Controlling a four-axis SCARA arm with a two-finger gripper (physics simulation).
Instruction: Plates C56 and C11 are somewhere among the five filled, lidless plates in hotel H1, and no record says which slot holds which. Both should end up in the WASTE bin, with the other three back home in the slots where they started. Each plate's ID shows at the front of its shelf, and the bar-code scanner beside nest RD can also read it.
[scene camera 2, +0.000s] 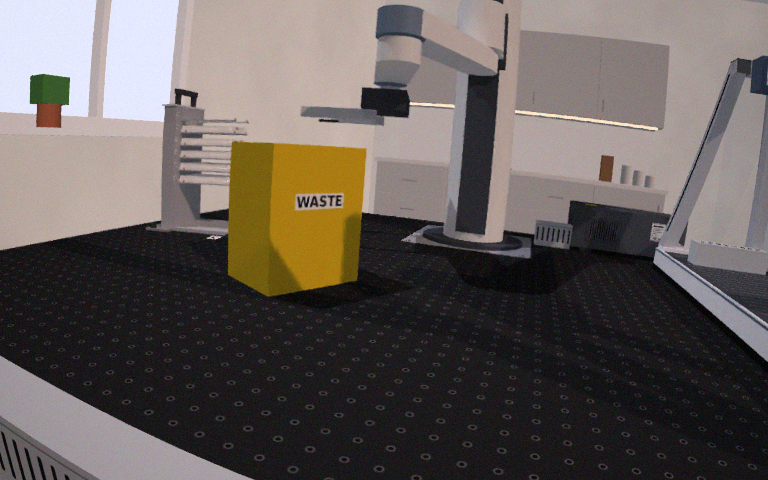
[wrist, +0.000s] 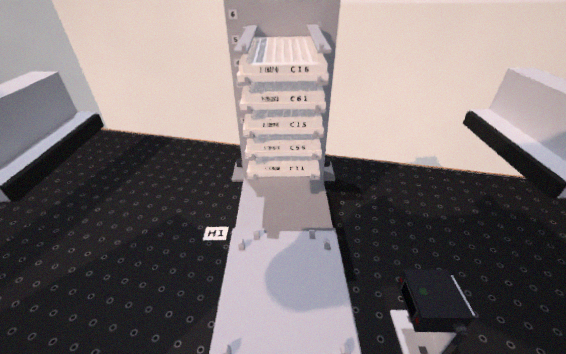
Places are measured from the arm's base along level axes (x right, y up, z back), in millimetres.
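Where they show: gripper, fingertip midpoint: (scene camera 2: 311, 114) (wrist: 282, 98); arm's base at its link origin: (scene camera 2: 472, 244).
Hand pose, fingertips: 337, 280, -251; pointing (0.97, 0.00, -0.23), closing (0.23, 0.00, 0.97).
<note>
Things, the pixels of their top centre, and the offset from my fingertips, as dx, dy, dz. "pt": a spot on its surface instead.
- yellow WASTE bin at its top centre: (scene camera 2: 298, 144) -137, -67, -298
- C16 at its top centre: (wrist: 282, 48) (scene camera 2: 214, 126) +222, -33, -52
- C61 at its top centre: (wrist: 282, 74) (scene camera 2: 213, 138) +222, -61, -52
- C15 at its top centre: (wrist: 282, 98) (scene camera 2: 213, 151) +222, -89, -52
- C56 at its top centre: (wrist: 283, 119) (scene camera 2: 212, 163) +222, -117, -52
- C11 at its top centre: (wrist: 283, 139) (scene camera 2: 211, 175) +222, -145, -52
- black scanner-like box at its top centre: (wrist: 438, 291) +61, -185, +121
- pale plate with small pegs, top centre: (wrist: 284, 285) +44, -197, -10
- H1 label at a spot on its surface: (wrist: 216, 233) pt +145, -267, -134
Hotel H1 (scene camera 2: 171, 164) (wrist: 283, 17) stands behind the yellow WASTE bin (scene camera 2: 317, 243) in the scene view. In the wrist view its shelves hold five lidless plates, top to bottom: C16 (wrist: 283, 70), C61 (wrist: 283, 99), C15 (wrist: 283, 125), C56 (wrist: 283, 148) and C11 (wrist: 283, 169); the lower two IDs are blurred. Bare rails show above C16. My gripper (scene camera 2: 322, 115) (wrist: 282, 98) is open and empty, its fingers wide apart at both sides of the wrist view. It hangs above the bin's height, apart from the hotel. The bin's inside is hidden.
A black scanner-like box (wrist: 437, 300) stands right of a pale plate with small pegs (wrist: 250, 300) before the hotel. The H1 label (wrist: 216, 233) lies left. The arm's column (scene camera 2: 481, 158) stands behind the bin. A framed machine (scene camera 2: 705, 152) stands at the right.
</note>
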